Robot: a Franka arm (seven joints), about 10 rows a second.
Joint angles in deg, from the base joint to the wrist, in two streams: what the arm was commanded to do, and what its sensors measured. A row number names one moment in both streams.
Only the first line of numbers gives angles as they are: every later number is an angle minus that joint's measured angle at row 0.
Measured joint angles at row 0:
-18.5, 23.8, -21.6, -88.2, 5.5, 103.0, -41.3
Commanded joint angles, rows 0 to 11:
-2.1, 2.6, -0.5, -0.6, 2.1, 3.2, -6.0
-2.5, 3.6, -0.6, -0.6, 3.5, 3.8, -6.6
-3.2, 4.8, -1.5, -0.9, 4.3, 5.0, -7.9
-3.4, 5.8, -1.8, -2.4, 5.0, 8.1, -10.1
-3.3, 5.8, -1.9, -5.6, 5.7, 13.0, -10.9
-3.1, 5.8, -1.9, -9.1, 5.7, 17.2, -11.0
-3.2, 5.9, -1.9, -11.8, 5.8, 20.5, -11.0
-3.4, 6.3, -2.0, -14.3, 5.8, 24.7, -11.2
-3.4, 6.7, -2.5, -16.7, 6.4, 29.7, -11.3
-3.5, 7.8, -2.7, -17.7, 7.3, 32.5, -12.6
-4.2, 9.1, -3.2, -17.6, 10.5, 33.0, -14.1
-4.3, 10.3, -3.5, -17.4, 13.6, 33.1, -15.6
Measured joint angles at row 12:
-4.1, 9.0, -2.6, -17.3, 9.0, 31.9, -12.1
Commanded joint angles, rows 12 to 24:
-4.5, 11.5, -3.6, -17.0, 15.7, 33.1, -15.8
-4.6, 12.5, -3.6, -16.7, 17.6, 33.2, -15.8
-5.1, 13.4, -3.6, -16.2, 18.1, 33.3, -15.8
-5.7, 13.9, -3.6, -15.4, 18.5, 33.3, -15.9
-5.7, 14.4, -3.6, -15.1, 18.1, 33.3, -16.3
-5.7, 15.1, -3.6, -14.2, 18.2, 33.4, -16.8
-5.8, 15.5, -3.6, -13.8, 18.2, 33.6, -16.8
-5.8, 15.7, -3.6, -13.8, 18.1, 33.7, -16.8
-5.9, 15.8, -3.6, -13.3, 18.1, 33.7, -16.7
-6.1, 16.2, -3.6, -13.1, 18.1, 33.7, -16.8
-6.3, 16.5, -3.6, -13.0, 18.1, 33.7, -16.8
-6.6, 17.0, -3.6, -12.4, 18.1, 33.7, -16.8
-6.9, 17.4, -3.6, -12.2, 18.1, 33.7, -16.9
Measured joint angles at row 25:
-6.2, 15.9, -3.5, -13.8, 16.3, 33.4, -14.8
